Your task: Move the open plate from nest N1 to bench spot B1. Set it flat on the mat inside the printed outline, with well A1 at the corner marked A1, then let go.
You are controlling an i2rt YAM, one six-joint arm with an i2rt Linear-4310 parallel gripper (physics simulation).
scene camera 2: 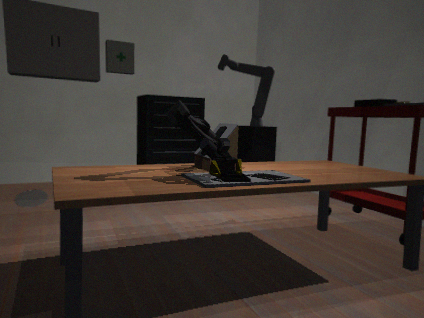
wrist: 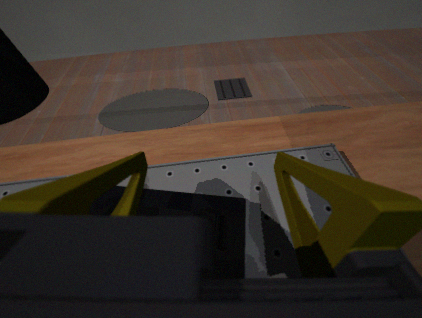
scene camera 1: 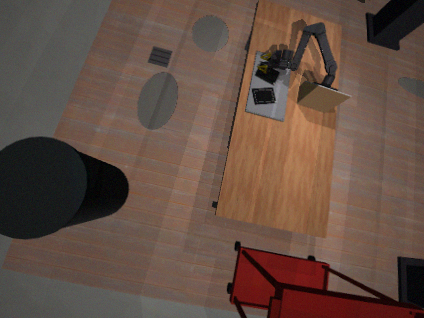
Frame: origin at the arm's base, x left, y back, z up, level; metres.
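Seen in the pictures: gripper, between the fingertips: (scene camera 2: pixel 231 174) (wrist: pixel 210 159) (scene camera 1: pixel 258 62); arm's base, origin of its link: (scene camera 1: pixel 324 87).
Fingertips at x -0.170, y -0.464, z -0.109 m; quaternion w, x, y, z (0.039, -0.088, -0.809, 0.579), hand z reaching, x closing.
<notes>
Offsets run from my fingertips to a thing's top centre. "*": to the spot under its first point. Level surfaces: height alone.
My gripper (scene camera 1: pixel 263 62) (scene camera 2: pixel 229 173) (wrist: pixel 210 159) has two yellow fingers, spread wide and open. It is low over the grey board. A dark, low block {dx +0.062, dy +0.084, dz -0.007 m} (scene camera 1: pixel 268 75) (scene camera 2: pixel 235 177) (wrist: pixel 231 212) lies at the gripper; in the wrist view it shows between and below the fingers. It is too dark to tell plate from nest, and no well or A1 mark can be read. A flat black square with a pale printed outline {* dx +0.246, dy +0.079, dz -0.032 m} (scene camera 1: pixel 264 95) (scene camera 2: pixel 270 176) lies on the board beside the block; I take it for the mat at B1. No plate shows raised in the fingers.
The grey board (scene camera 1: pixel 274 114) (scene camera 2: pixel 298 180) (wrist: pixel 210 175) has small holes and lies near an edge of the wooden table {dz -0.046 m} (scene camera 1: pixel 280 175) (scene camera 2: pixel 125 187) (wrist: pixel 80 155). A tilted tan panel (scene camera 1: pixel 322 97) stands by the arm's base. A red cart (scene camera 1: pixel 250 272) (scene camera 2: pixel 375 111) stands beyond the table's end.
</notes>
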